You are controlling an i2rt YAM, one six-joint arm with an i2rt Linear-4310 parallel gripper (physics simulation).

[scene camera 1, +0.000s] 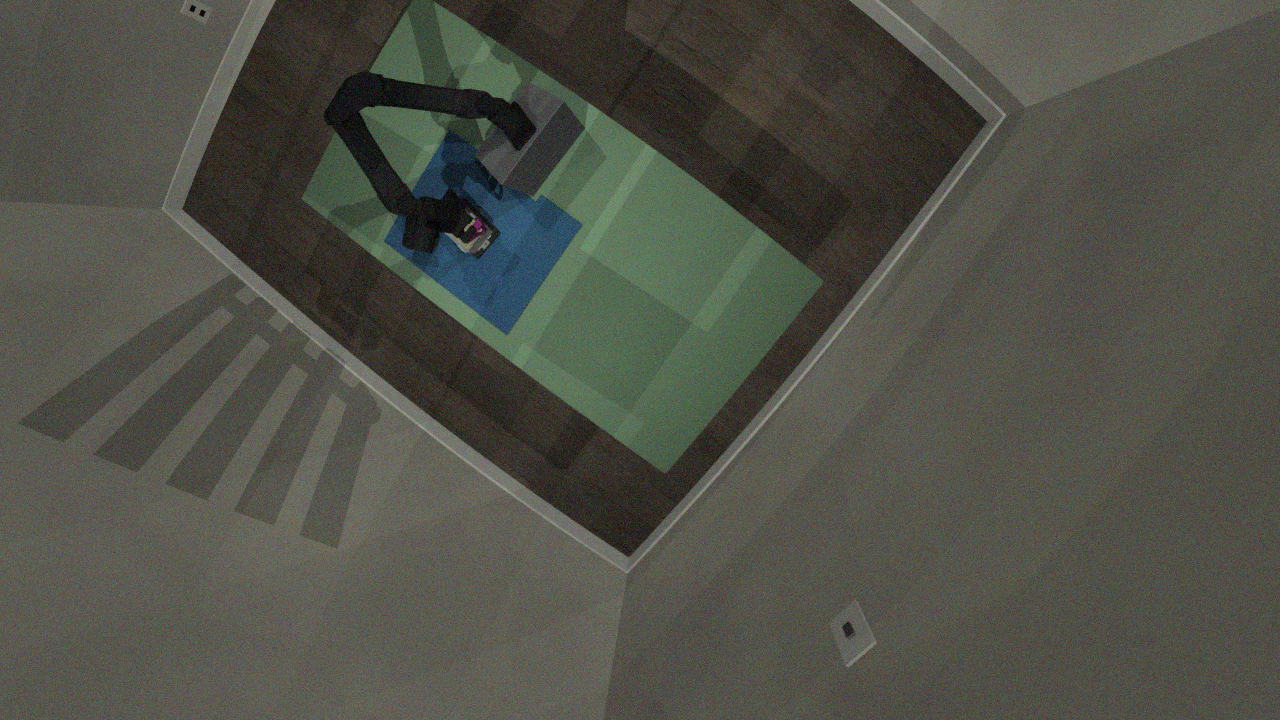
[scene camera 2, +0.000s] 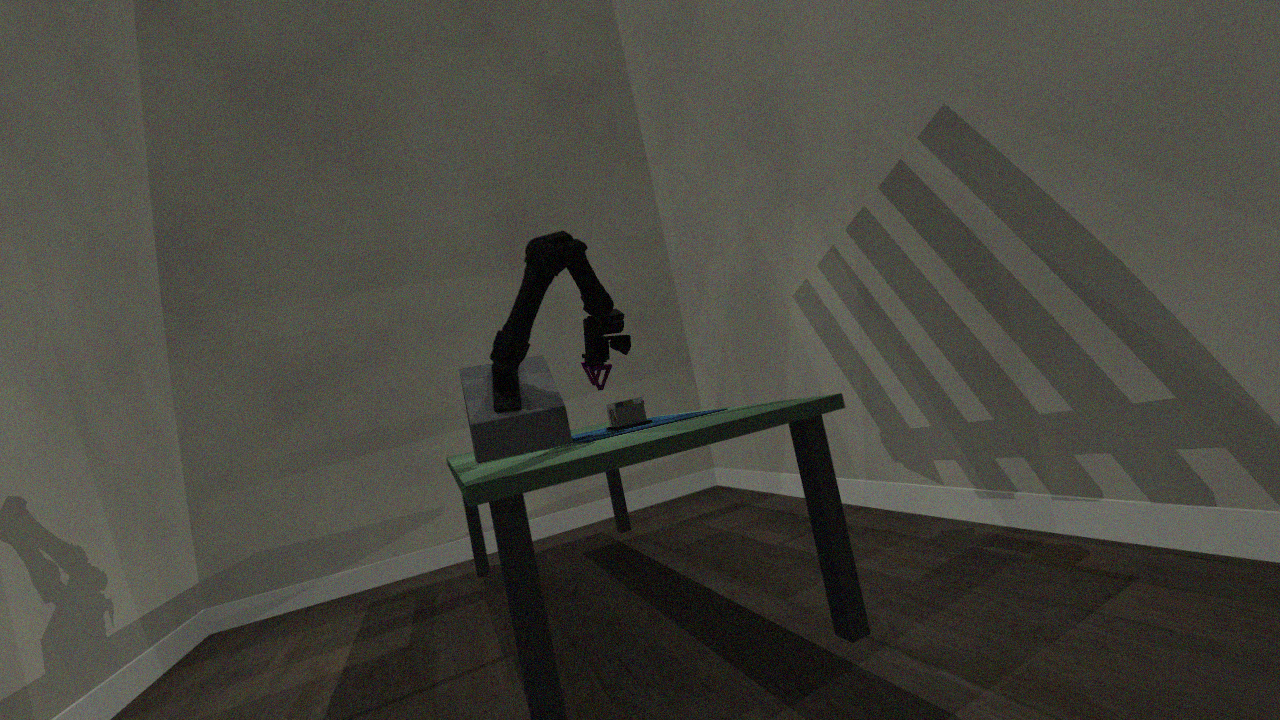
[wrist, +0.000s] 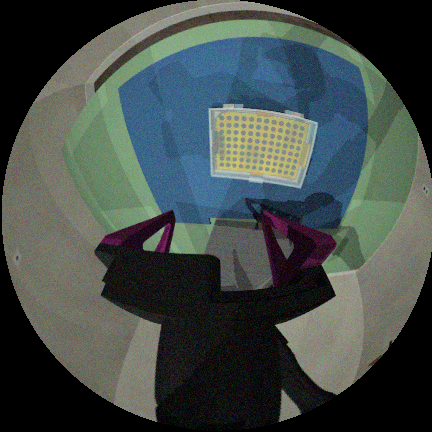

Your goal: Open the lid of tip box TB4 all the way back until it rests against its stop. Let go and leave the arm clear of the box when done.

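Places are measured from the arm's base along level axes (x down, y left, z ahead), in centimetres.
Pixels of known places: gripper, fingertip midpoint: (scene camera 1: 475, 219) (scene camera 2: 597, 387) (wrist: 217, 214); arm's base at its link origin: (scene camera 1: 517, 125) (scene camera 2: 506, 387).
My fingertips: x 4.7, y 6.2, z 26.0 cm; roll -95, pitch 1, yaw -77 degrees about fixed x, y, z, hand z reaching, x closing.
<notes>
Ahead of a thing's pixels: the offset from my fingertips to its middle. "spot": to the spot under its first point. Level surfaces: height alone.
One tip box @(dy -3.8, dx +9.2, dz +6.1 cm) (scene camera 1: 479, 246) (scene camera 2: 627, 412) (wrist: 257, 147) stands upright on the blue mat. In the wrist view a yellow rack with rows of round holes shows through its clear lid @(spot: dy +1.6, dx +5.4, dz +2.7 cm) (wrist: 214, 170), which looks shut. Hinge-like tabs show on its far long side and one tab on its near side. No label TB4 can be read. My gripper (scene camera 2: 597, 385) (wrist: 217, 214) is open and empty, with magenta fingers. It hangs above the mat, apart from the box. In scene camera 1 the wrist and fingers hide part of the box.
The blue mat @(dx +13.1 cm) (scene camera 1: 519, 291) (scene camera 2: 693, 416) (wrist: 190, 195) lies on the green table (scene camera 1: 671, 358) (scene camera 2: 662, 449). The grey block (scene camera 1: 550, 147) (scene camera 2: 519, 436) (wrist: 240, 250) under the arm's base stands at one end of the table.
</notes>
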